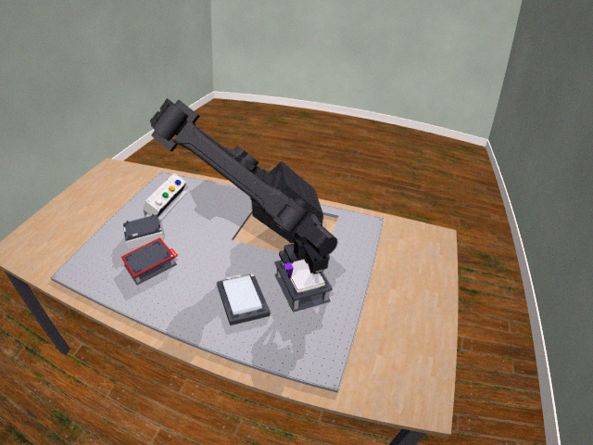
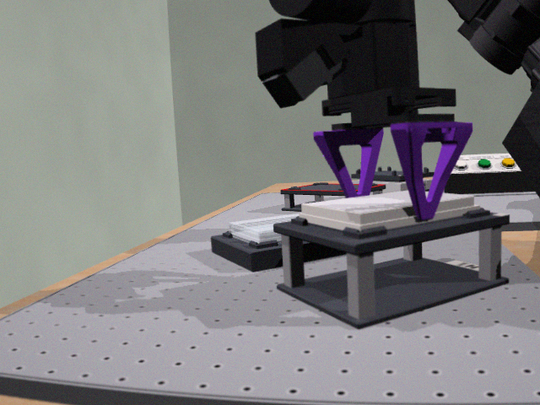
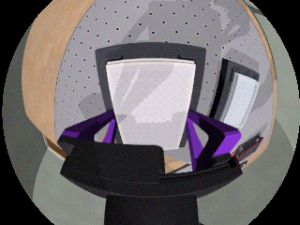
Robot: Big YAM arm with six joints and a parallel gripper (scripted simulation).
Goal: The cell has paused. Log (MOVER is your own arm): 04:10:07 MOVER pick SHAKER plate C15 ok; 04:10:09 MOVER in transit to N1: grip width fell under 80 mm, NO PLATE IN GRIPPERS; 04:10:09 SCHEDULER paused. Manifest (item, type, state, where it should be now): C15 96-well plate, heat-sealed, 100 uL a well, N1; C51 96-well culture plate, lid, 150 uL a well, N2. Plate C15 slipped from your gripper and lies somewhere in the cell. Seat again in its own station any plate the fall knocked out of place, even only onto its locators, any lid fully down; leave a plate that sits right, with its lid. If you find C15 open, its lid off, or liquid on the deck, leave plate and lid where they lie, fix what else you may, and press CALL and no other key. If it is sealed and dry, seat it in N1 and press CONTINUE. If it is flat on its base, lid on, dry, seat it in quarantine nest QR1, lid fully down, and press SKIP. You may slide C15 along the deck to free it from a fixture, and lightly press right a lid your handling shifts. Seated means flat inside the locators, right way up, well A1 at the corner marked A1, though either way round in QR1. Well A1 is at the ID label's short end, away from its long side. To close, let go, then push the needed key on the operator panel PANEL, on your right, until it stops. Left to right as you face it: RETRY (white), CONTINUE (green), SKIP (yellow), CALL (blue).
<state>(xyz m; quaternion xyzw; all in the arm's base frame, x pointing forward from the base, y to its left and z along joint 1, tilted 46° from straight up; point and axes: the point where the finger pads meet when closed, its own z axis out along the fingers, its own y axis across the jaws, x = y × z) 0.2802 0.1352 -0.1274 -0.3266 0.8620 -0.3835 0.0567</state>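
The white plate lies right at my hand. The rest, counted from my hand: red-edged nest: 50 mm ahead, 520 mm to the right, 40 mm below; clear lid: 100 mm ahead, 160 mm to the right, 40 mm below; white key: 220 mm behind, 620 mm to the right, 10 mm below.
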